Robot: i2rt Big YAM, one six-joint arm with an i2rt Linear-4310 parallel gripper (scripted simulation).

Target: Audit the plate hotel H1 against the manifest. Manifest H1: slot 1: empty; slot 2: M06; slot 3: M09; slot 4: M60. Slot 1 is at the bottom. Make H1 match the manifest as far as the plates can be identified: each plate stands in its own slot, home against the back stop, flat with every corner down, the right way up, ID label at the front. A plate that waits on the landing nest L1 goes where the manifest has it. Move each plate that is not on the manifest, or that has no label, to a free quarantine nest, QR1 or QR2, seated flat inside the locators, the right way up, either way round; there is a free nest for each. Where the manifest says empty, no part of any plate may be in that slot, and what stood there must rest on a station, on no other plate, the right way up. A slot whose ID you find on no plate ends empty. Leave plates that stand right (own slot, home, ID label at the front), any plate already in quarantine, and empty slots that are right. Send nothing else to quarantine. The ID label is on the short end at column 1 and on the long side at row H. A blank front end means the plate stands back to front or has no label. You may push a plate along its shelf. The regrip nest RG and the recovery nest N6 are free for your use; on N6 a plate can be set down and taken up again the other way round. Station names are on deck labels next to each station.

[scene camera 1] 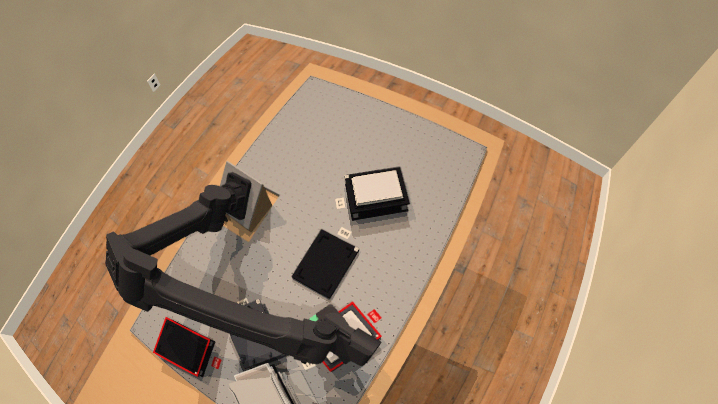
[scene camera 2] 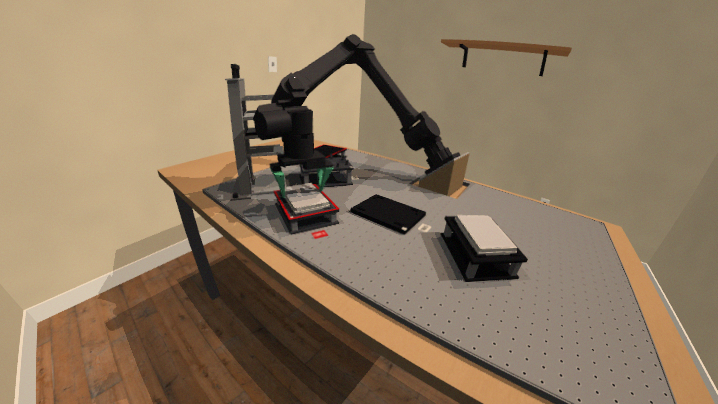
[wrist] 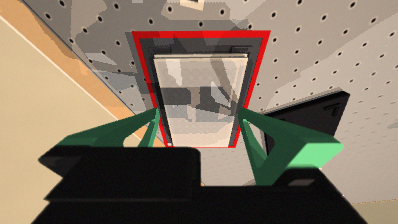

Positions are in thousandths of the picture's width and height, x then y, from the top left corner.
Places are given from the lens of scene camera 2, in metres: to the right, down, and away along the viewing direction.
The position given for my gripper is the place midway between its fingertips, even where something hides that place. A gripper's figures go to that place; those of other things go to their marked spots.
my gripper (scene camera 2: 421, 481): -0.14, -0.02, 0.62
flat black recovery nest N6 (scene camera 2: 537, 526): 0.07, 0.03, 0.65
raised black nest L1 (scene camera 2: 650, 610): 0.21, 0.09, 0.46
The marked spots on the raised black nest L1 and the flat black recovery nest N6 are 0.24 m apart.
